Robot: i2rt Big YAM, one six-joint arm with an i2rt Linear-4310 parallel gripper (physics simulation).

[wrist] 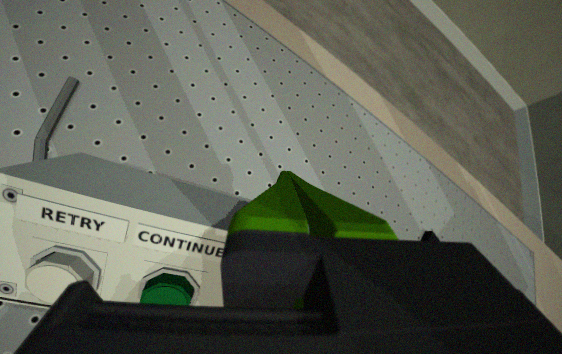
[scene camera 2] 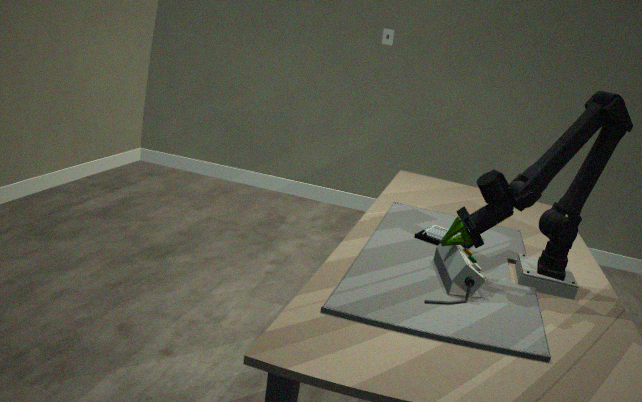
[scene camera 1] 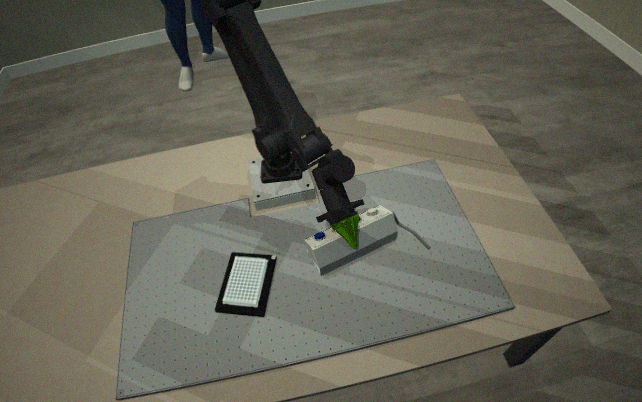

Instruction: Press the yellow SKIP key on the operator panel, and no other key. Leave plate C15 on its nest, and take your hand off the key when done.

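Places are measured from the arm's base along level axes (x right, y back, z down), in metres.
Where they show: gripper, fingertip midpoint: (wrist: 284,179) (scene camera 2: 440,244) (scene camera 1: 354,247); arm's base, link origin: (scene camera 2: 550,270) (scene camera 1: 281,171).
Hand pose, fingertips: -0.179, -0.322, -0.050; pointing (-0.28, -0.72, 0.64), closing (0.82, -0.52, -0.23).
Things, the pixels of their top centre, and the offset from my fingertips, as dx, dy, dz. "spot": a spot on its surface instead. Level surfaces: height alone.
- operator panel, top centre: (wrist: 228,266) (scene camera 1: 350,225) (scene camera 2: 463,248) +0.002, +0.060, -0.005
- yellow SKIP key, top centre: (scene camera 2: 468,248) +0.034, +0.071, +0.004
- green CONTINUE key, top centre: (wrist: 164,300) -0.012, +0.090, +0.004
- white RETRY key, top centre: (wrist: 48,281) (scene camera 1: 372,209) -0.058, +0.110, +0.004
- blue key, top centre: (scene camera 1: 319,234) +0.080, +0.051, +0.004
- Plate C15, top centre: (scene camera 1: 245,279) (scene camera 2: 446,233) +0.271, -0.027, +0.052
- grey cable, surface spot: (wrist: 55,112) (scene camera 2: 439,300) (scene camera 1: 419,238) spot: -0.174, +0.054, +0.072
- perforated board, surface height: dz +0.079
- wooden table, surface height: dz +0.092
The operator panel (scene camera 1: 325,262) (scene camera 2: 452,272) (wrist: 85,167) is a pale box with a sloping face. My gripper (scene camera 1: 355,246) (scene camera 2: 442,244) (wrist: 284,179) is shut and empty, its green fingertips over the panel's front top edge between the blue and green keys' ends; contact cannot be made out. The yellow SKIP key (scene camera 2: 468,252) shows as a small spot beside the gripper; the wrist view hides it behind the gripper. The green CONTINUE key (wrist: 167,292), white RETRY key (wrist: 52,282) (scene camera 1: 372,213) and blue key (scene camera 1: 319,235) show. Plate C15 (scene camera 1: 245,281) (scene camera 2: 436,231) sits on its black nest (scene camera 1: 266,285).
A grey cable (scene camera 1: 415,235) (scene camera 2: 445,302) (wrist: 55,112) leaves the panel's end. The arm's base (scene camera 1: 280,192) (scene camera 2: 547,285) stands behind the panel. The perforated board (scene camera 1: 400,310) (scene camera 2: 380,300) lies on the wooden table (scene camera 1: 540,280). A person's legs (scene camera 1: 177,40) show beyond the table.
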